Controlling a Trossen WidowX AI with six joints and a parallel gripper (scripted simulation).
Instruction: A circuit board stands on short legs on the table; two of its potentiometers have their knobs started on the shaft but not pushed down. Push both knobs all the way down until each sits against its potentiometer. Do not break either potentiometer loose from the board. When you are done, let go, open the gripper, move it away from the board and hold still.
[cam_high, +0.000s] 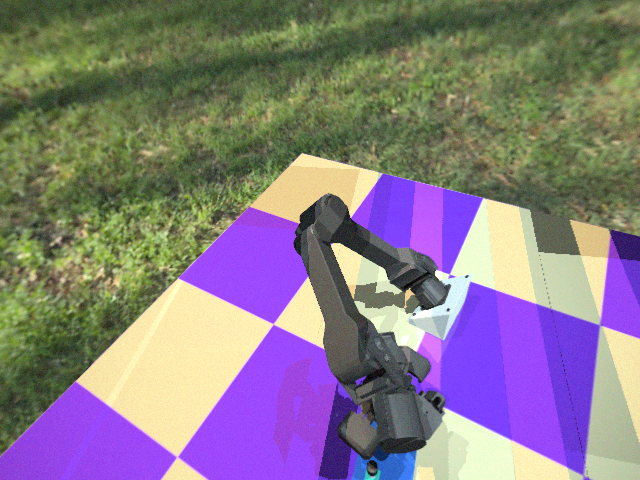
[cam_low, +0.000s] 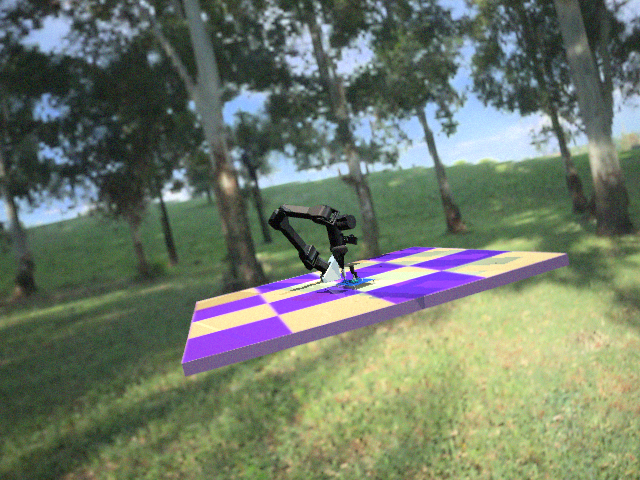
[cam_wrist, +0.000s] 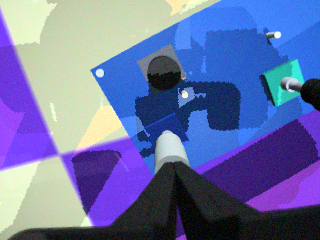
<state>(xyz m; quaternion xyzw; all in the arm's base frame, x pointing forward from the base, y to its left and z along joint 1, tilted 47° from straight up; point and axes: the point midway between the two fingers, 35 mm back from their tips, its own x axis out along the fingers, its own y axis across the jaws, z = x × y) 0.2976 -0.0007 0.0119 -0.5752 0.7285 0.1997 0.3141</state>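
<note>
The white-topped knob lies 2 cm below my gripper tip. Round my gripper tip: green potentiometer (9 cm ahead, 1 cm to the left, 2 cm below).
</note>
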